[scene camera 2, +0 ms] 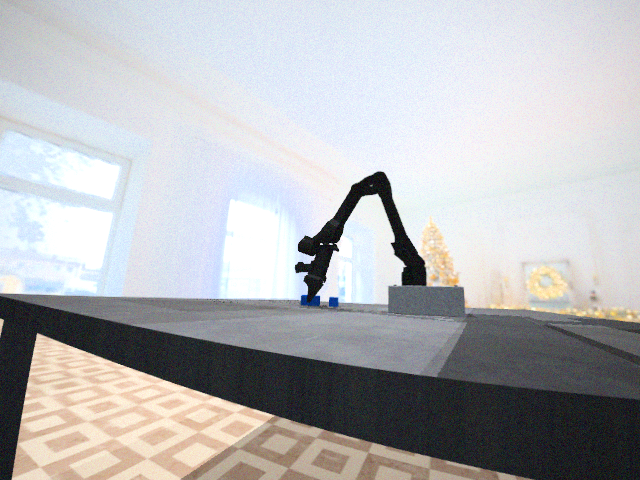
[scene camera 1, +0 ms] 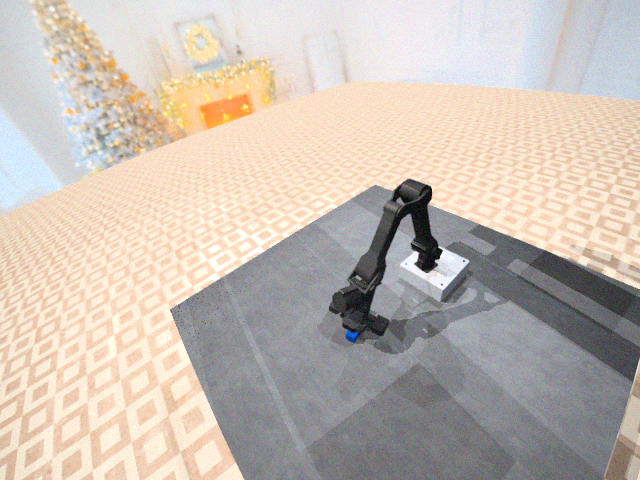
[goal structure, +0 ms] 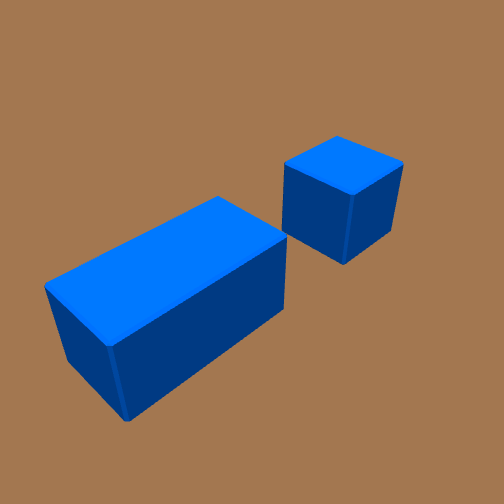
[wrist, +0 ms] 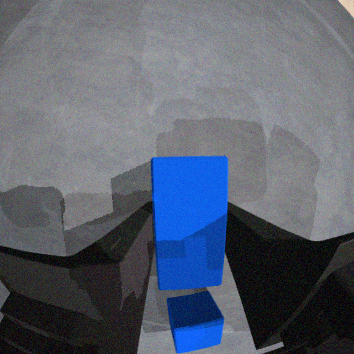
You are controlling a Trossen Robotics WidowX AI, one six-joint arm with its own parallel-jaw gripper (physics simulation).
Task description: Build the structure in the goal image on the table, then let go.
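Frame: origin at the arm's base, x ahead, y left, z up, level; millimetres.
Seen in the pictures: gripper, fingertip midpoint: (scene camera 2: 308,301) (scene camera 1: 353,332) (wrist: 185,207); arm's base at its link origin: (scene camera 2: 415,287) (scene camera 1: 425,264).
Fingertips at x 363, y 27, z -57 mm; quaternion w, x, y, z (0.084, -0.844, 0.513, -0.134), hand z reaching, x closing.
Pixels of each thing's top centre, then the offset from my fingertips to it. Level surfaces: height alone.
- long blue block at its top centre: (wrist: 196,232) (scene camera 1: 354,327) (scene camera 2: 310,295) dx -5, dy -2, dz +23 mm
- dark grey table at its surface level: dz -14 mm
- small blue cube at its top centre: (wrist: 199,338) (scene camera 2: 333,297) dx -77, dy -44, dz +19 mm
My gripper (scene camera 1: 354,329) (scene camera 2: 311,295) (wrist: 189,228) is shut on a long blue block (scene camera 1: 351,336) (scene camera 2: 309,301) (wrist: 189,197), with a finger on each long side. It holds the block very low over the dark grey table (scene camera 1: 465,392) (scene camera 2: 310,356) (wrist: 105,88); I cannot tell whether the block touches the top. A small blue cube (scene camera 2: 333,301) (wrist: 195,323) sits on the table just behind the held block, toward the arm's base, apart from it. In scene camera 1 the gripper hides the cube.
The arm stands on a pale grey base plate (scene camera 1: 435,276) (scene camera 2: 426,301) near the table's middle. The table's front edge (scene camera 2: 361,408) drops to a tan patterned floor (scene camera 1: 129,258). A Christmas tree (scene camera 1: 98,98) and a fireplace stand far off.
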